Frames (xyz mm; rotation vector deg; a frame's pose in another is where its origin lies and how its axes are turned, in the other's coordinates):
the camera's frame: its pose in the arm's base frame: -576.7 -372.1 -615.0 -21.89 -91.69 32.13
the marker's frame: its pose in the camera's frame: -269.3 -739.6 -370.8 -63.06 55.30 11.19
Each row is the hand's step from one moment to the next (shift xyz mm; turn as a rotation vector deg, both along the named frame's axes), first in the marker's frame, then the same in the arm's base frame.
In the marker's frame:
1: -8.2 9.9 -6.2 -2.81 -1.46 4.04
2: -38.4 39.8 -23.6 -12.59 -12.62 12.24
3: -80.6 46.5 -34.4 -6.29 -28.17 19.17
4: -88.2 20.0 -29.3 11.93 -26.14 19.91
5: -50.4 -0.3 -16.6 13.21 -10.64 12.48
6: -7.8 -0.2 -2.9 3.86 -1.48 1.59
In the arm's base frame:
1: 2.5 -5.8 -12.8 -3.90 3.20 -0.94
2: 6.1 -23.0 -55.2 -20.22 7.65 0.14
3: -16.0 -39.7 -89.5 -28.10 12.92 15.62
4: -40.5 -40.4 -75.9 -14.28 17.11 26.94
5: -31.2 -24.9 -35.0 -1.07 12.65 16.80
6: -4.8 -4.2 -5.3 1.29 1.97 3.75

